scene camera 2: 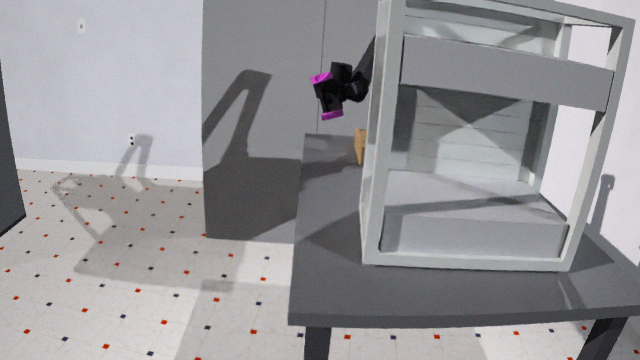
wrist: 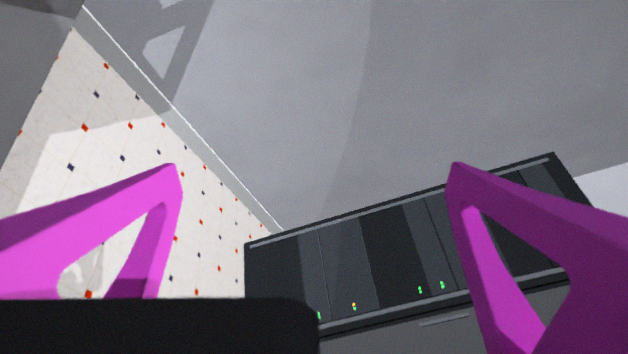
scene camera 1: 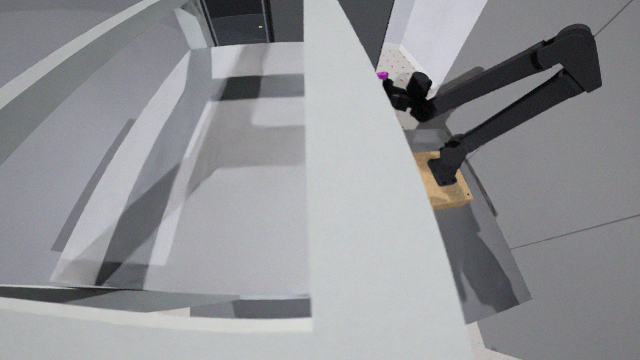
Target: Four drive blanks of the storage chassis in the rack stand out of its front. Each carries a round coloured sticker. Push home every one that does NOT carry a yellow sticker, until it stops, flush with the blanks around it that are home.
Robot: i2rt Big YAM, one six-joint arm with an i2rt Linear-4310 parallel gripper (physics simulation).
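Pixels of known places: gripper, fingertip midpoint: [scene camera 2: 319,99] [wrist: 313,178]; arm's base, link origin: [scene camera 1: 440,172].
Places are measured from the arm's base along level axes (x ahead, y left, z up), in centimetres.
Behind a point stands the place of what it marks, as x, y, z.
The rack [scene camera 1: 370,200] {55.5, 26.7, 52.1} [scene camera 2: 374,225] {77.2, -19.4, 3.4} is a pale grey open frame. Two plain grey box-like units sit in it: an upper one [scene camera 2: 500,70] {79.7, 1.0, 37.2} and a lower one [scene camera 2: 475,240] {78.5, 3.6, 0.6} in the scene camera 2 view. I cannot tell which is the storage chassis. The drive blanks and their round stickers do not show in any view. My gripper [scene camera 2: 326,97] {30.6, -28.3, 19.4} [wrist: 313,178] {30.6, -28.3, 19.4} is open and empty, its magenta fingers wide apart. It is in the air beyond the rack's left side in the scene camera 2 view, apart from the rack. In the scene camera 1 view the rack's post partly hides it.
The rack stands on a dark grey table [scene camera 2: 450,295] {88.1, -4.2, -6.8}. The arm's base is on a wooden block [scene camera 1: 452,200] {1.1, 12.3, -0.4} [scene camera 2: 359,145] {6.9, -11.1, -1.3} beside the rack. A dark cabinet [wrist: 390,235] with small green lights shows beyond the fingers in the wrist view, against a grey wall [wrist: 280,100].
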